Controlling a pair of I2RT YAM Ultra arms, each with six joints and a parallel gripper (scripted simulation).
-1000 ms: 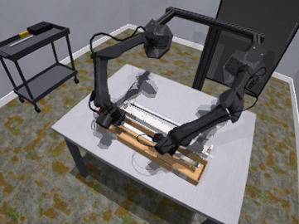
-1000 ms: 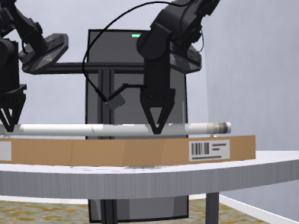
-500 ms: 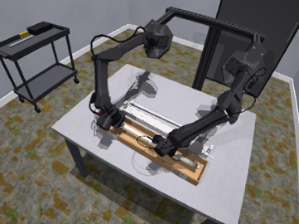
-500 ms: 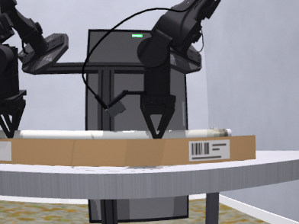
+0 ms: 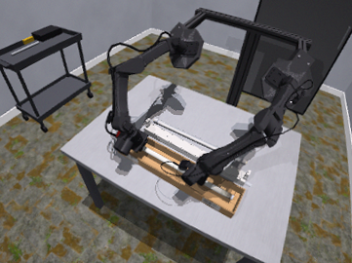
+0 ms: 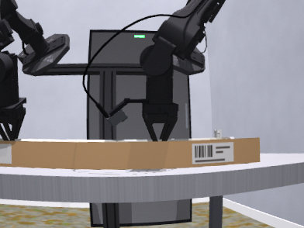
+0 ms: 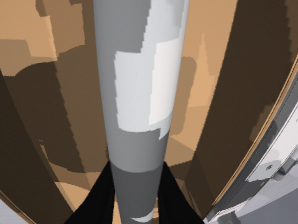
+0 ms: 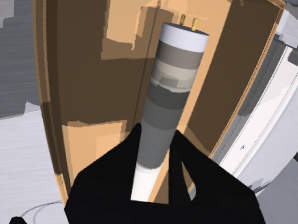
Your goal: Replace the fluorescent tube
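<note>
My left hand is 12 cm to the left of the carton and 2 cm above it. Also, from my left hand: light fixture (15 cm behind, 11 cm to the right, 1 cm above); old fluorescent tube (12 cm to the right); LED tube (25 cm behind, 13 cm to the right, 3 cm below).
</note>
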